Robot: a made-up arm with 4 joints. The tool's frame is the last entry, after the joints. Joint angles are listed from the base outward.
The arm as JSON. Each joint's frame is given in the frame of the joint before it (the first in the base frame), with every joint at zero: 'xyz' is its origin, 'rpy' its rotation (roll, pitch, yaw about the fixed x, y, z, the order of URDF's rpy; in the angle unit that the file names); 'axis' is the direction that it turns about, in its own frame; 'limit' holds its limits. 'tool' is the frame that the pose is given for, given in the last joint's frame.
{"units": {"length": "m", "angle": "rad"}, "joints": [
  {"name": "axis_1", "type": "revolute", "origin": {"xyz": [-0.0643, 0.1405, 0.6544], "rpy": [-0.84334, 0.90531, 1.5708]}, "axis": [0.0, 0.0, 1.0], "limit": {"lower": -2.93, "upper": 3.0}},
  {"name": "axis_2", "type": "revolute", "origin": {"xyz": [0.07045, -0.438, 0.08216], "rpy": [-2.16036, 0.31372, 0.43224]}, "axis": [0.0, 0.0, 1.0], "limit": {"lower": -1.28, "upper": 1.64}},
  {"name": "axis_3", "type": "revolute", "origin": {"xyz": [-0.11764, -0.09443, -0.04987], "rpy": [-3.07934, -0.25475, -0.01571]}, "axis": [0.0, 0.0, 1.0], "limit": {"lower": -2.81, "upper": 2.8}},
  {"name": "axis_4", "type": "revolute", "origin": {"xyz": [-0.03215, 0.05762, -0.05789], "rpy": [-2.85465, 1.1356, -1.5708]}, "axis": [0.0, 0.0, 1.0], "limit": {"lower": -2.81, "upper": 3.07}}
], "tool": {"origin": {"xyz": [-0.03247, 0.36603, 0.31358], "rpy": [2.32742, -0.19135, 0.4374]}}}
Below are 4 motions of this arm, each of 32 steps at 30 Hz.
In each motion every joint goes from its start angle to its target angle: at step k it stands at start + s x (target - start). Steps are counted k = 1, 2, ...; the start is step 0. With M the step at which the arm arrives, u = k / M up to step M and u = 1 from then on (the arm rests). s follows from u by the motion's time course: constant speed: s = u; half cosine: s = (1 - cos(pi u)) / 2; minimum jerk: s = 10 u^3 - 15 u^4 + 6 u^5.
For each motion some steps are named. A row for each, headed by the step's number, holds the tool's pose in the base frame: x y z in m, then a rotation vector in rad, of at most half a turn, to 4 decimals.
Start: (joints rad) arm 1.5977 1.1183 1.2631 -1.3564
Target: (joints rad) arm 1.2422 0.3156 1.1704 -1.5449
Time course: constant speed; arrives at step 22
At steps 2, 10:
2: -0.1241 0.3620 0.9256 2.0787 -1.8832 -0.0870
10: -0.0649 0.4224 0.9462 1.7777 -2.0784 -0.1461

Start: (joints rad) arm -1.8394 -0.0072 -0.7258 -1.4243
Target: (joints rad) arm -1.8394 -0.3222 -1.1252 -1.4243
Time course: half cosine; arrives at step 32
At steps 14, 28, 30, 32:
14: -0.3164 0.0504 0.5001 0.4204 0.3872 -0.6546
28: -0.2931 0.0010 0.4934 0.3994 0.3382 -0.7035
30: -0.2917 -0.0015 0.4932 0.3985 0.3356 -0.7059
32: -0.2912 -0.0023 0.4931 0.3982 0.3347 -0.7067

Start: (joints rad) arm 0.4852 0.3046 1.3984 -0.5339
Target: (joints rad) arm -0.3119 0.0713 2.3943 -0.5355
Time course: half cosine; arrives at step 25
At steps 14, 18, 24, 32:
14: 0.3629 0.1465 1.2361 1.4769 -2.0488 -1.0446
18: 0.3752 0.0287 1.1730 1.3433 -1.9403 -1.3667
24: 0.3702 -0.0464 1.1067 1.2547 -1.8062 -1.6034
32: 0.3700 -0.0479 1.1051 1.2529 -1.8027 -1.6084

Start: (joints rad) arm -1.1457 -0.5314 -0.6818 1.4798
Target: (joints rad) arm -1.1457 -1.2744 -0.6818 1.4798
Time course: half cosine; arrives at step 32
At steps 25, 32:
25: -0.4508 0.2019 1.2350 -1.2406 1.5513 -2.3541
32: -0.4512 0.1642 1.2544 -1.3255 1.4963 -2.2894

